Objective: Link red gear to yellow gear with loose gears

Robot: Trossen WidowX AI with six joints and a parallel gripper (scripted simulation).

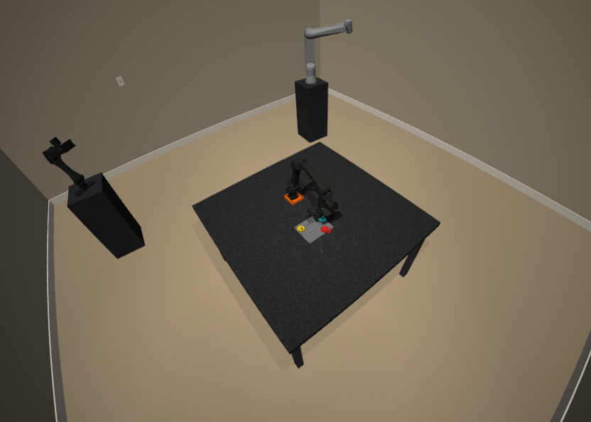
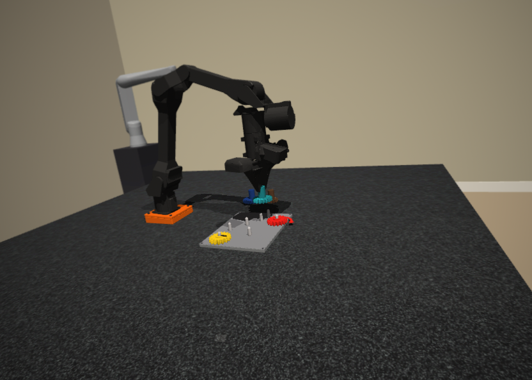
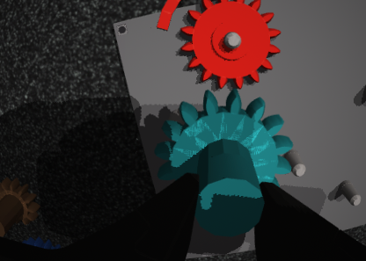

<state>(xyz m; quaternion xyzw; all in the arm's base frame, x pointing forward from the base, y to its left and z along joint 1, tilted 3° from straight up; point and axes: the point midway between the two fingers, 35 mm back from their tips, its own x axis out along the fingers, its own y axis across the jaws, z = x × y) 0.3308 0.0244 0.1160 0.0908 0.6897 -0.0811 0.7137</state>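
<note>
The red gear is 8 cm below my gripper tip, 4 cm ahead of it and 1 cm to the right of it. From my gripper tip the other things lie so: teal gear (1 cm below); then yellow gear (14 cm to the right, 7 cm below, 5 cm behind); then brown gear (16 cm to the left, 8 cm below, 6 cm behind).
</note>
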